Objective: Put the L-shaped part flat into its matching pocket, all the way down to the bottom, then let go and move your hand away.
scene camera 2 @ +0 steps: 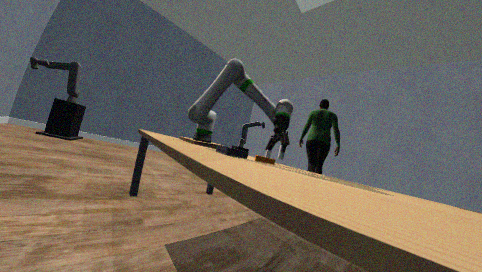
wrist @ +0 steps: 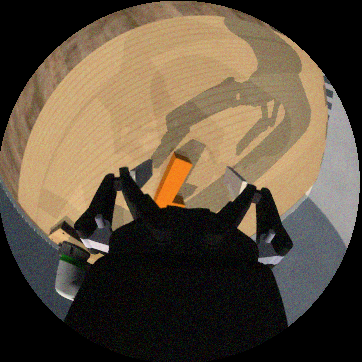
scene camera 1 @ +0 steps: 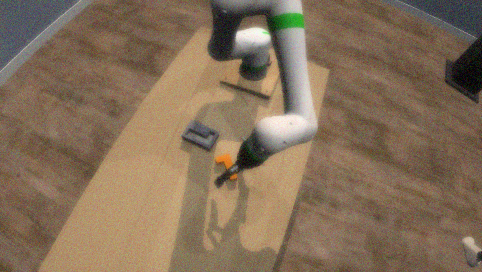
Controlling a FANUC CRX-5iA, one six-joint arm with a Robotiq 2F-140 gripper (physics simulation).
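Places are measured from the arm's base along level axes (x ahead, y left, z up), in millimetres.
Pixels of known places: gripper, fingertip midpoint: [scene camera 2: 272, 160] [wrist: 188, 170]; arm's base, link origin: [scene camera 2: 202, 141] [wrist: 75, 248] [scene camera 1: 253, 70].
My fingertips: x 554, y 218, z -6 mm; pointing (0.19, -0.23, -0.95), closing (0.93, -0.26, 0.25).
Ahead of a thing's pixels: the offset from my fingertips to its middle. Level surfaces: height alone.
The orange L-shaped part {31 mm right, 27 mm back, 10 mm down} [scene camera 1: 225, 159] [scene camera 2: 265, 159] [wrist: 173, 180] lies flat on the table. Its long arm shows in the wrist view between the spread fingers, closer to the left finger; its near end is partly hidden by the gripper body. My gripper [scene camera 1: 220, 181] [scene camera 2: 274, 154] [wrist: 188, 170] is open and empty, with its fingertips low above the table, around and slightly above the part. The dark grey block with the pocket {210 mm right, 89 mm back, 6 mm down} [scene camera 1: 196, 142] [scene camera 2: 232, 152] stands apart from the part, toward the robot base. It does not show in the wrist view.
The wooden table {24 mm down} [scene camera 1: 125, 200] [scene camera 2: 260, 180] [wrist: 75, 125] carries the robot's base plate [scene camera 1: 245, 90] [wrist: 61, 231] beyond the block. A person in green [scene camera 2: 321, 130] stands behind the table. Another robot arm stands on a black pedestal [scene camera 2: 65, 118] away from the table.
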